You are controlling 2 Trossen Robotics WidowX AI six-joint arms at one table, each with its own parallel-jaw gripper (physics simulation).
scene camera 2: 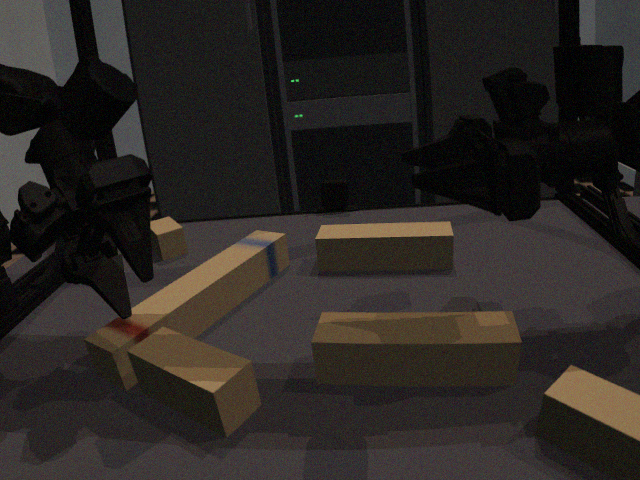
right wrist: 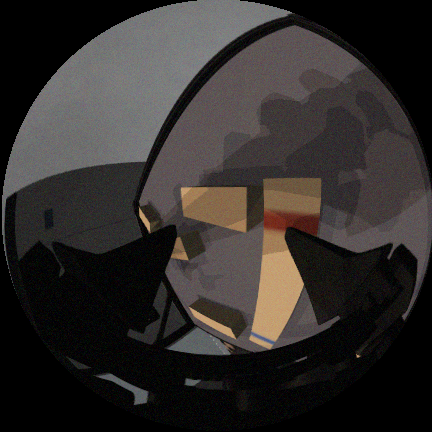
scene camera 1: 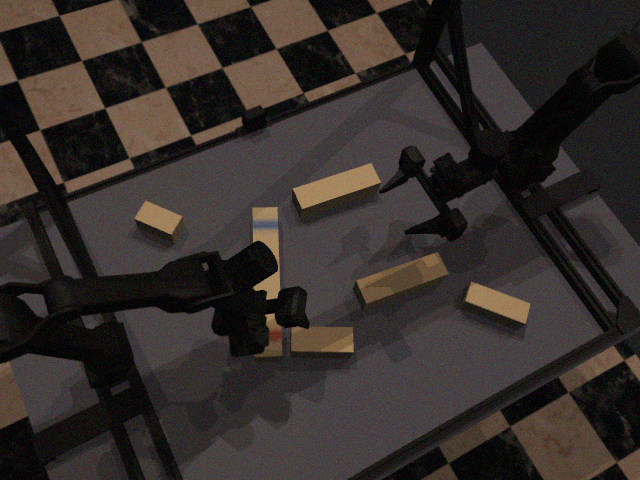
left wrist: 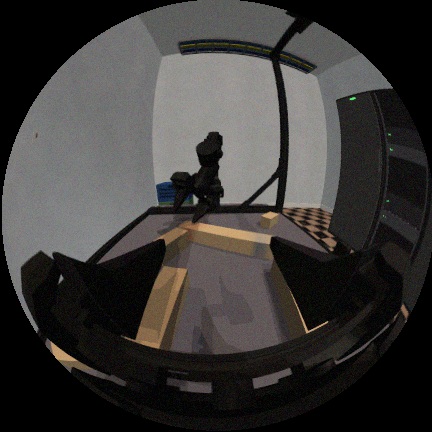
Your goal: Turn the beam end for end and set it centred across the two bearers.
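Seen in the pictures: left gripper, fingertip midpoint: (scene camera 2: 406,168) (scene camera 1: 392,212) (left wrist: 218,243); right gripper, fingertip midpoint: (scene camera 2: 137,300) (right wrist: 232,231) (scene camera 1: 287,328) (left wrist: 183,217); left arm's base, link origin: (scene camera 1: 517,178); right arm's base, link origin: (scene camera 1: 111,368).
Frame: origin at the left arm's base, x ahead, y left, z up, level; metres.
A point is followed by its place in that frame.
Observation:
The long pale beam (scene camera 1: 266,242) {x 0.566, y -0.090, z 0.028 m} (scene camera 2: 201,279) {x 0.593, y -0.022, z 0.028 m} (left wrist: 227,237) {x 0.566, y -0.033, z 0.024 m} (right wrist: 280,280) {x 0.618, y 0.019, z 0.028 m} lies flat on the table, with a blue band near its far end and a red band near its near end. Two parallel bearers lie right of it: the far bearer (scene camera 1: 336,191) {x 0.386, y -0.130, z 0.028 m} (scene camera 2: 385,253) {x 0.379, y -0.117, z 0.005 m} and the near bearer (scene camera 1: 377,294) {x 0.423, y 0.101, z 0.028 m} (scene camera 2: 413,364) {x 0.365, y 0.117, z 0.006 m} (left wrist: 160,305) {x 0.363, y 0.086, z 0.028 m}. My right gripper (scene camera 2: 136,297) {x 0.614, y 0.093, z 0.066 m} (right wrist: 232,231) {x 0.614, y 0.093, z 0.066 m} is open and empty above the beam's red-banded part; its arm hides some of the beam in scene camera 1. My left gripper (scene camera 1: 393,211) {x 0.357, y 0.002, z 0.146 m} (scene camera 2: 409,168) {x 0.357, y 0.002, z 0.146 m} is open and empty, raised near the bearers' right ends.
A shorter block (scene camera 1: 321,339) {x 0.562, y 0.130, z 0.031 m} (scene camera 2: 191,361) {x 0.551, y 0.138, z 0.031 m} (right wrist: 215,207) {x 0.573, y 0.122, z 0.031 m} lies close beside the red-banded end. A small block (scene camera 1: 157,221) {x 0.736, y -0.224, z 0.025 m} (scene camera 2: 170,240) {x 0.708, y -0.198, z 0.010 m} (left wrist: 269,219) {x 0.692, y -0.212, z 0.019 m} lies at the far left, another block (scene camera 1: 496,304) {x 0.223, y 0.221, z 0.025 m} (scene camera 2: 594,408) {x 0.242, y 0.210, z 0.025 m} at the near right. Dark frame rails border the table.

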